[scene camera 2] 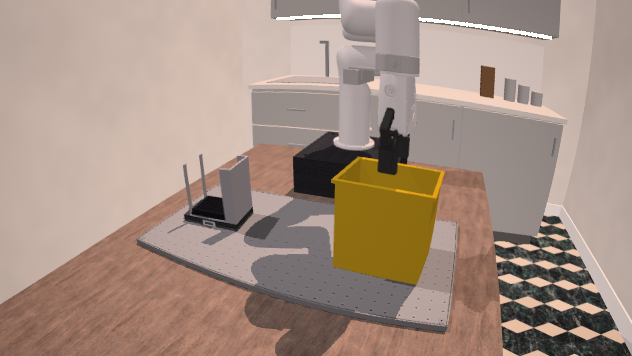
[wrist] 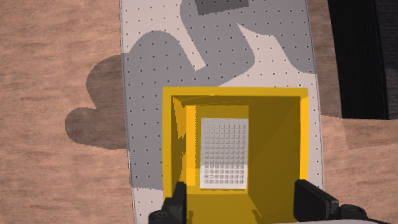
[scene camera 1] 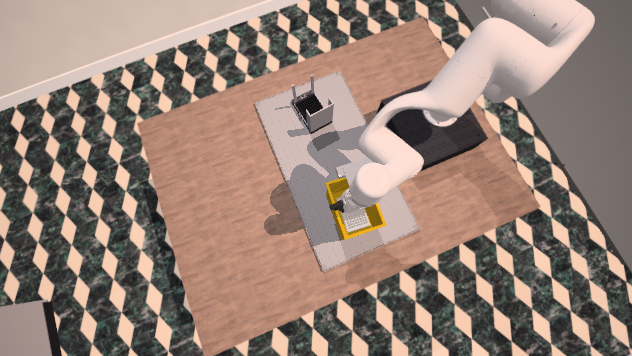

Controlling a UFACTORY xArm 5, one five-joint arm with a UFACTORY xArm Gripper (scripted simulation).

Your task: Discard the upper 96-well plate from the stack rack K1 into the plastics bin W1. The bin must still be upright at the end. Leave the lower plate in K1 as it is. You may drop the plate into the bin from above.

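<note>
You've got the gripper at (scene camera 2: 394, 164), and the wrist view shows it as well (wrist: 241, 199). There's also a white 96-well plate (wrist: 233, 135).
</note>
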